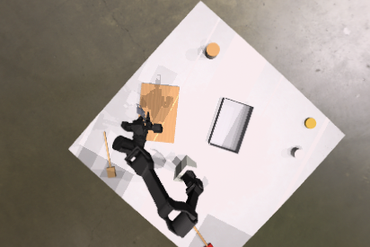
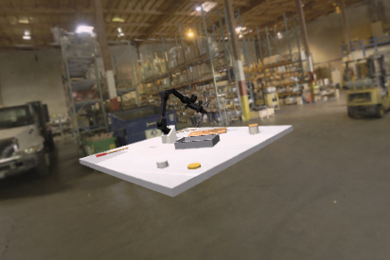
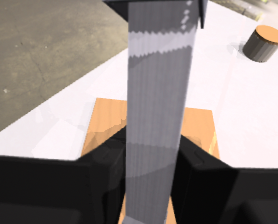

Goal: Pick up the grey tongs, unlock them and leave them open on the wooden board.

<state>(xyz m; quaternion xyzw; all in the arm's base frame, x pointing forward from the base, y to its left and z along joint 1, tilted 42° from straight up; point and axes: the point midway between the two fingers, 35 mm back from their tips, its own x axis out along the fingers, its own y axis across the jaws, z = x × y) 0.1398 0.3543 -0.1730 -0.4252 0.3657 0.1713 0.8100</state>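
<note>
The wooden board lies 180 mm below my gripper tip, 40 mm to the right of it and 10 mm behind it. Also, from my gripper tip: red-handled tool: 810 mm to the right, 490 mm behind, 180 mm below; then roasting tin: 430 mm to the right, 220 mm ahead, 160 mm below.
</note>
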